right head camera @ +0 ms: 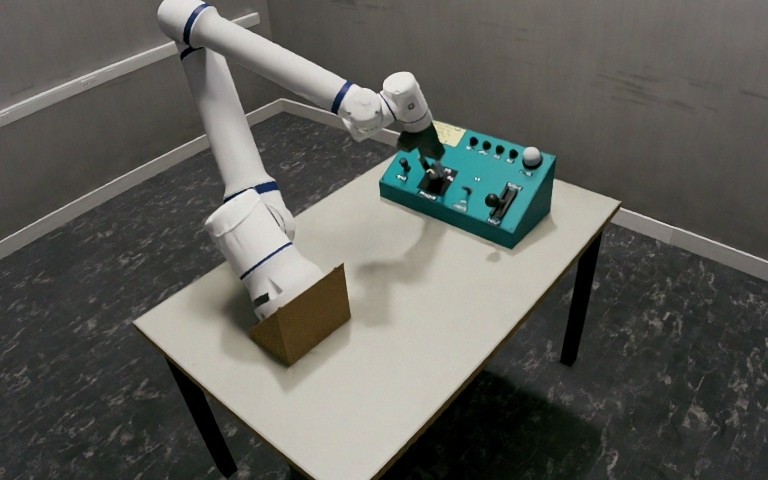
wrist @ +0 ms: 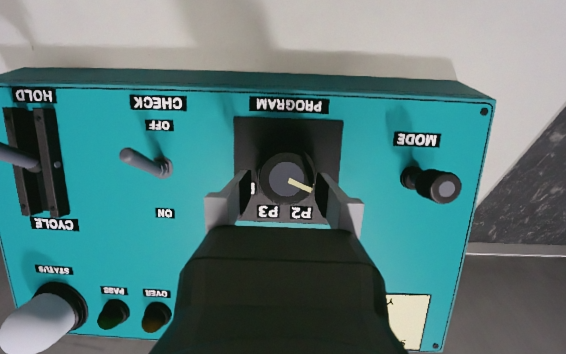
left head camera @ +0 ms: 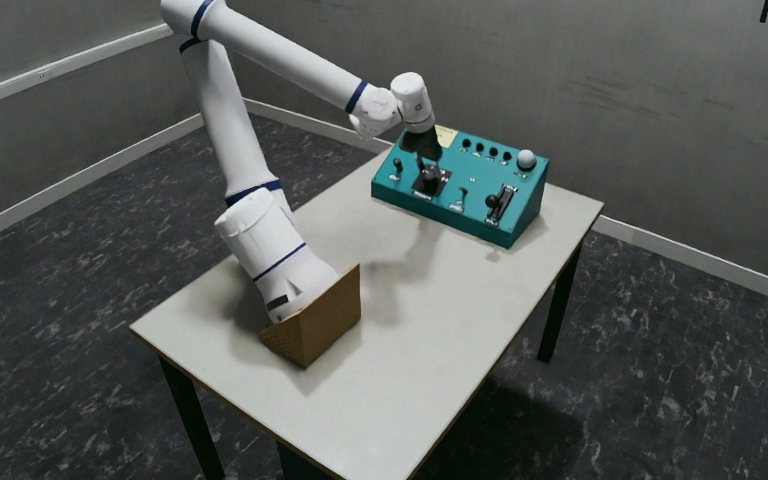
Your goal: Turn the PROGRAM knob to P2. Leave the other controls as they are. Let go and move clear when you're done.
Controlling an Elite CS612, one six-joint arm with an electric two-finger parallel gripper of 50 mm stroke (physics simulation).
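Pixels of known places: gripper, fingertip midpoint: [right head camera: 434, 171] [wrist: 283, 184] [left head camera: 430, 172]; arm's base at its link origin: [right head camera: 292, 298] [left head camera: 306, 299].
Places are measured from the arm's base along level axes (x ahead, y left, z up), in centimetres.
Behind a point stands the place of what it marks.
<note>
The PROGRAM knob [left head camera: 429, 177] @[x 62.8, y 1.4, z 1.7 cm] [right head camera: 434, 174] @[x 63.4, y 1.7, z 2.2 cm] [wrist: 280, 171] @[x 63.1, y 1.4, z 2.0 cm] is a round black knob with a grey cap, on a black square plate [wrist: 325, 135] @[x 62.3, y 5.4, z -2.2 cm] of the teal panel [left head camera: 441, 216] @[x 58.4, y -5.7, z -7.7 cm] [right head camera: 453, 219] @[x 58.3, y -8.4, z -7.8 cm] [wrist: 200, 145] @[x 62.9, y -6.3, z -1.7 cm]. In the wrist view its cream pointer line slants to the lower right, above and to the right of the P2 label [wrist: 301, 212] @[x 68.6, y 3.3, z 1.5 cm]. The P3 label [wrist: 268, 211] @[x 68.5, y 0.1, z 1.6 cm] is beside P2. The P1 label is hidden behind the right finger. My gripper [left head camera: 428, 167] @[x 63.7, y 1.7, z 3.0 cm] [right head camera: 432, 166] @[x 63.7, y 1.7, z 3.0 cm] [wrist: 283, 184] @[x 63.7, y 1.7, z 3.0 cm] is open, with one finger on each side of the knob. Whether either finger touches it cannot be told.
The MODE knob [left head camera: 397, 164] @[x 63.0, y 13.1, z 2.7 cm] [right head camera: 403, 164] @[x 63.1, y 13.1, z 2.6 cm] [wrist: 444, 188] @[x 63.6, y 13.7, z 3.4 cm] is to the right of the gripper in the wrist view. The CHECK toggle [wrist: 142, 163] @[x 62.3, y -9.6, z 2.1 cm] and the HOLD/CYCLE lever [left head camera: 491, 200] @[x 55.5, y -22.1, z 5.5 cm] [right head camera: 492, 199] @[x 55.8, y -22.6, z 5.5 cm] [wrist: 19, 157] @[x 62.2, y -21.4, z 1.2 cm] are to the left. A white STATUS dome [left head camera: 526, 159] @[x 74.9, y -24.7, z 10.6 cm] [right head camera: 531, 156] @[x 75.0, y -24.8, z 10.8 cm] [wrist: 36, 320] @[x 75.2, y -22.2, z 9.9 cm] stands near a panel corner.
</note>
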